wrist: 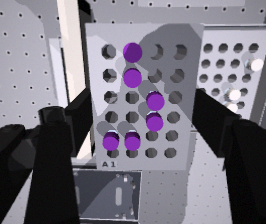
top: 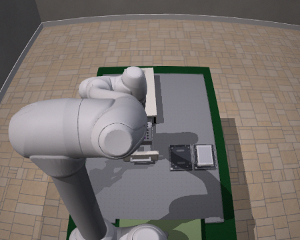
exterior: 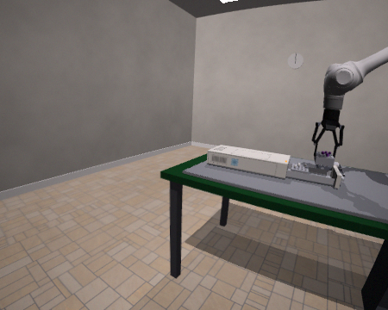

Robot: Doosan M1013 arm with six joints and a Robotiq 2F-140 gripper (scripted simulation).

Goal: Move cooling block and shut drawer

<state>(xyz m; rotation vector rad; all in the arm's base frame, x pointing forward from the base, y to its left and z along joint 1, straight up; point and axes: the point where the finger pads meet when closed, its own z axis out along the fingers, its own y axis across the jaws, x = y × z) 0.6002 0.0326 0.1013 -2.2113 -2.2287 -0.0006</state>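
Now: hand 220 mm to the left of the deck slot D1, 140 mm above it and 70 mm past it. Also, from my hand: drawer 110 mm below, 30 mm ahead; cooler COLD 210 mm ahead, 110 mm below; cooling block 30 mm below.
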